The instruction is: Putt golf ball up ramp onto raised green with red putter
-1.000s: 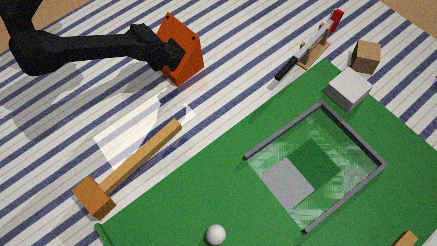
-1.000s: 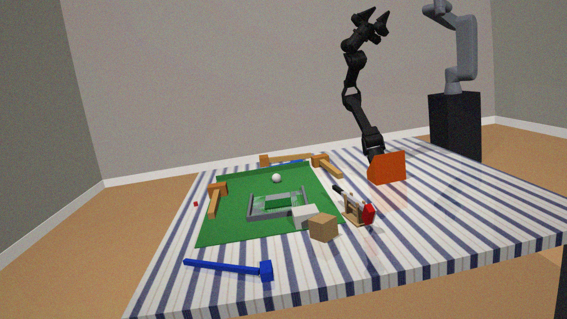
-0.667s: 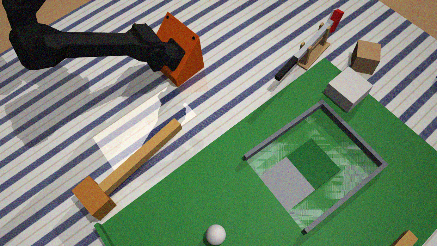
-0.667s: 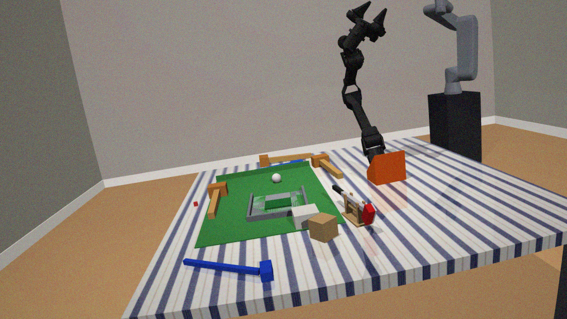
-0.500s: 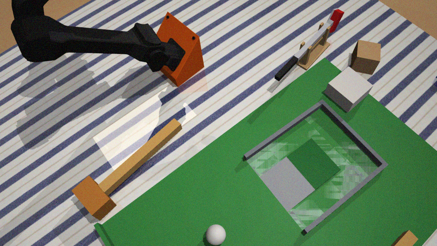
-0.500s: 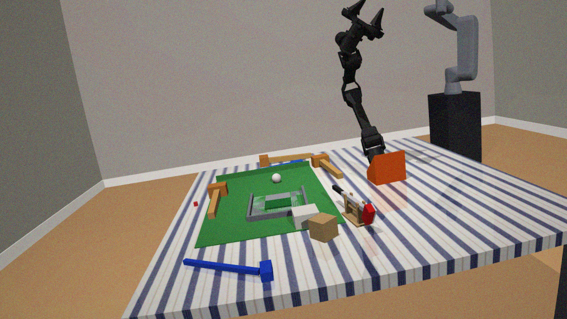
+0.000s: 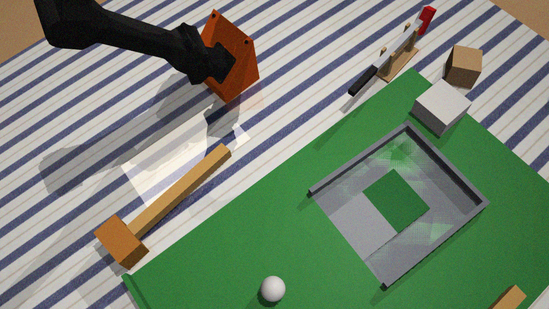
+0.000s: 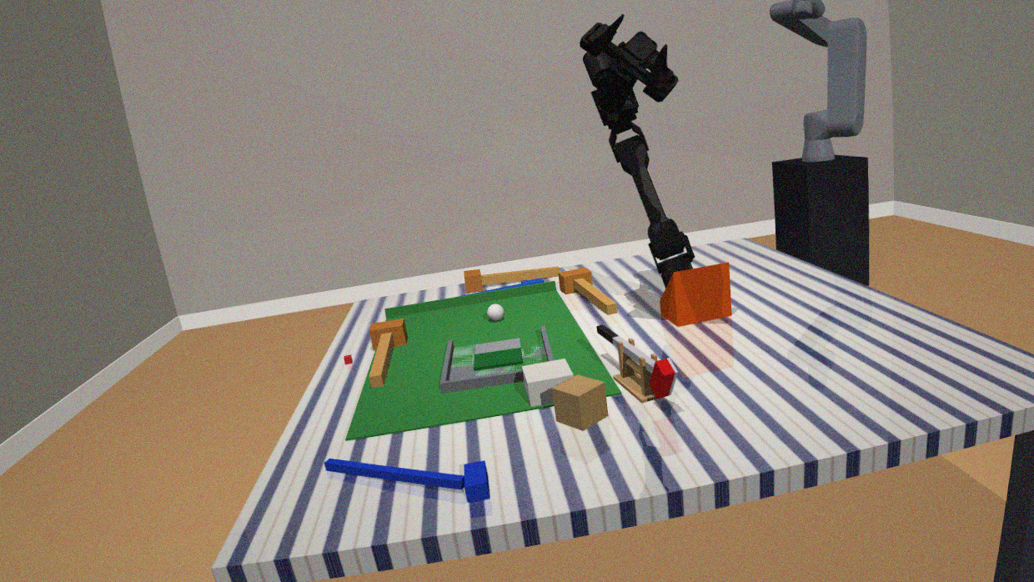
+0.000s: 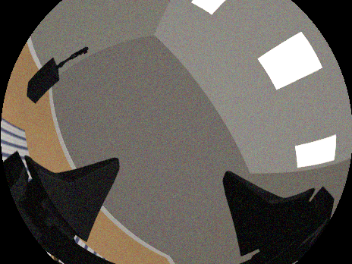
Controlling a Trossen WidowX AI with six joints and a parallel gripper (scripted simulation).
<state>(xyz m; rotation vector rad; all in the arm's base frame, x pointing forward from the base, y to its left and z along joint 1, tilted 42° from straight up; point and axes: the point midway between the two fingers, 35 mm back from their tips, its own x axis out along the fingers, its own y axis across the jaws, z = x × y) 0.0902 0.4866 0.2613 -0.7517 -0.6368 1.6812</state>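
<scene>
Now: gripper tip 100 mm short of the red putter, 90 mm to the right of it and 550 mm above it. From my gripper tip the other things lie so: tan cube 220 mm ahead, 180 mm to the left, 570 mm below; white cube 260 mm ahead, 70 mm to the left, 580 mm below; wooden stand 100 mm ahead, 100 mm to the left, 570 mm below.
</scene>
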